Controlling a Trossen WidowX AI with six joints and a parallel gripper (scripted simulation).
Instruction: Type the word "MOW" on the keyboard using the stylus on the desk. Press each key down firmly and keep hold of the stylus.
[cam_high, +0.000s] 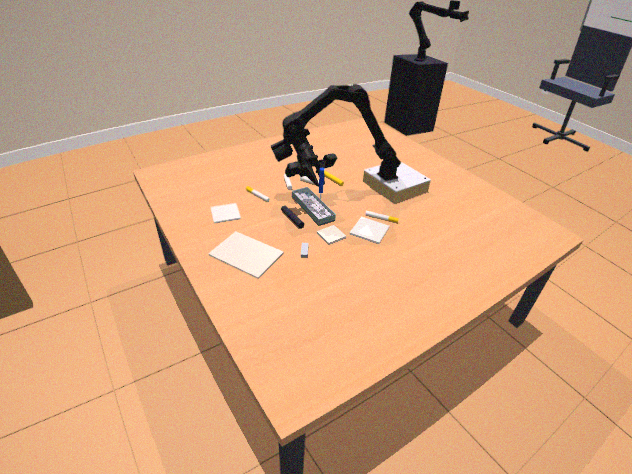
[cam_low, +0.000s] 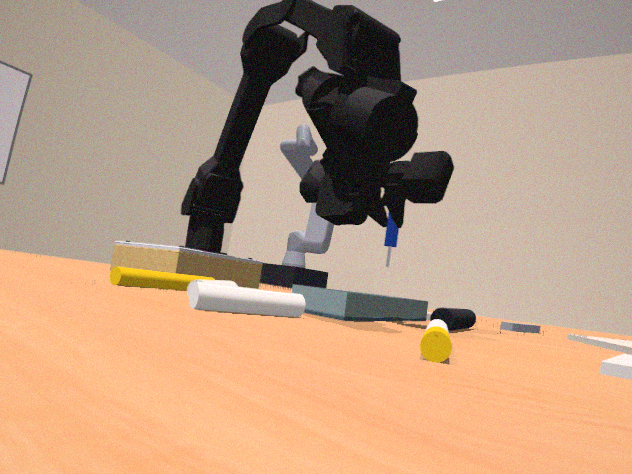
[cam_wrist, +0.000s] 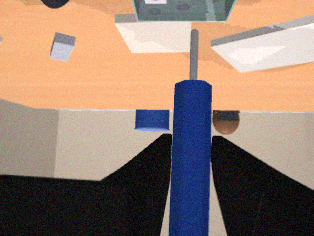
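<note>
Right now the black cylinder is 10 cm ahead of my gripper tip, 1 cm to the right of it and 11 cm below it. Also, from my gripper tip: blue stylus: 1 cm below; small grey block: 14 cm ahead, 16 cm to the left, 11 cm below; yellow marker: 16 cm behind, 21 cm to the right, 11 cm below.
</note>
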